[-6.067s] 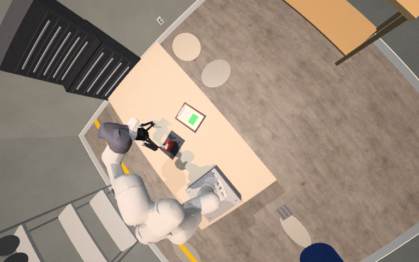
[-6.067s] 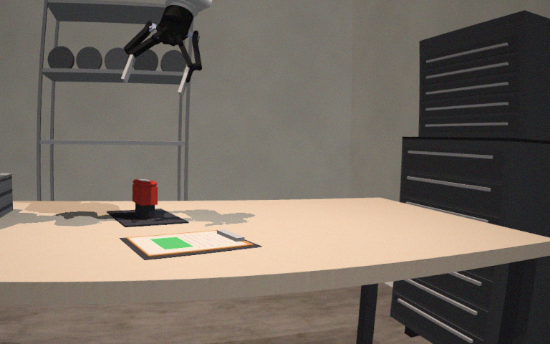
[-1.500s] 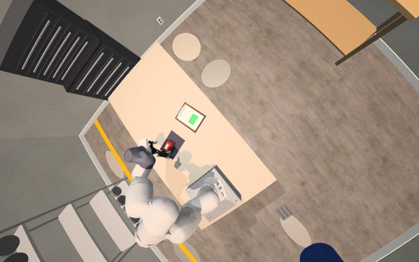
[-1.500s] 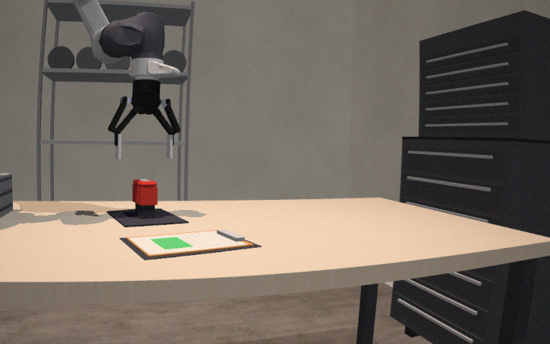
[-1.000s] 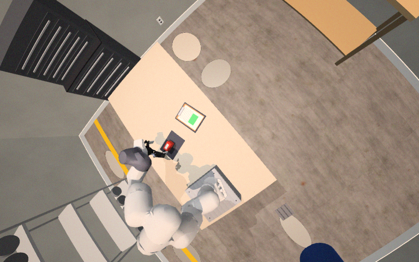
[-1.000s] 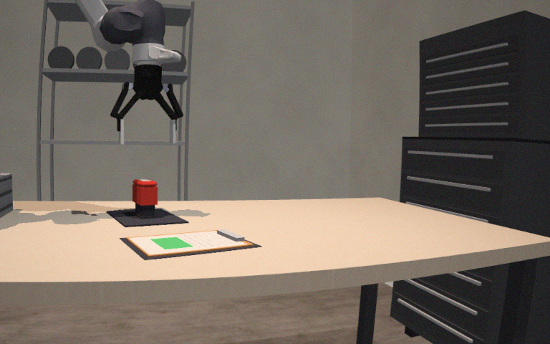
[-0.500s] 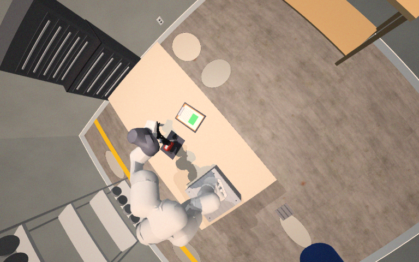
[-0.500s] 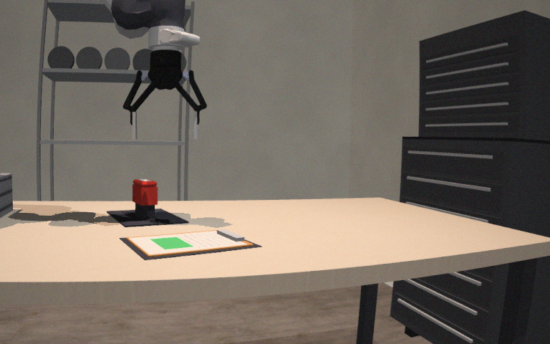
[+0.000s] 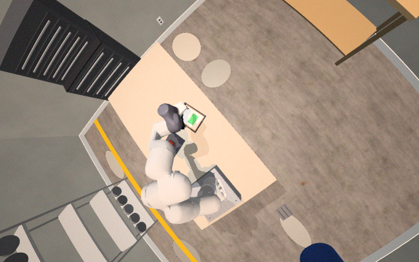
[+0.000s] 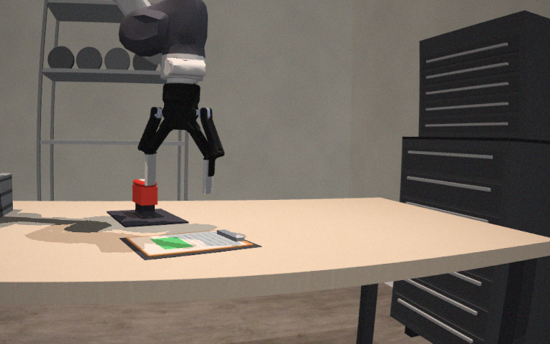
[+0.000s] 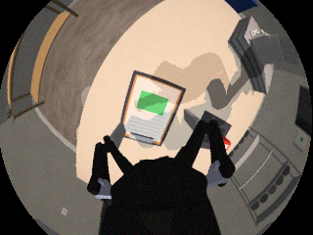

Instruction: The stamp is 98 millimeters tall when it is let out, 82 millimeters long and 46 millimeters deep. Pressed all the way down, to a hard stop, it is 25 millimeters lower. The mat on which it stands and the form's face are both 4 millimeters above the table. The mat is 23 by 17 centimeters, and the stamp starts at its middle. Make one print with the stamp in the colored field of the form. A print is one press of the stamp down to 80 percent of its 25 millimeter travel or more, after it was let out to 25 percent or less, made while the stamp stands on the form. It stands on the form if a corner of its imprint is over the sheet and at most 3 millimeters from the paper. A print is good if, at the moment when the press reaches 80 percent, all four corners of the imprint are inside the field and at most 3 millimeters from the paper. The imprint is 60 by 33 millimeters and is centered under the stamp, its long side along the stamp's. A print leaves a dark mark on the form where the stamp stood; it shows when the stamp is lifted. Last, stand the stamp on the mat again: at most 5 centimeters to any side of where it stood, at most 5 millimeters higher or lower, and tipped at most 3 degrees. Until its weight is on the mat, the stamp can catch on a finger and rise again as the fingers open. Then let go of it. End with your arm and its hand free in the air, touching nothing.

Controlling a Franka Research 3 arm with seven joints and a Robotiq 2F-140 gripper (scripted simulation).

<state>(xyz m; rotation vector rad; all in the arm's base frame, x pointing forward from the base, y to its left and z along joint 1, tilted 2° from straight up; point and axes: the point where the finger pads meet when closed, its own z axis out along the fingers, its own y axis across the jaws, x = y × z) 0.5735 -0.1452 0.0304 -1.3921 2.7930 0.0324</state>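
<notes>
My hand is 30 cm to the right of the red stamp, 9 cm past it and 7 cm above it. From my hand the other things lie so: mat 30 cm to the left, 12 cm below, 9 cm behind.
</notes>
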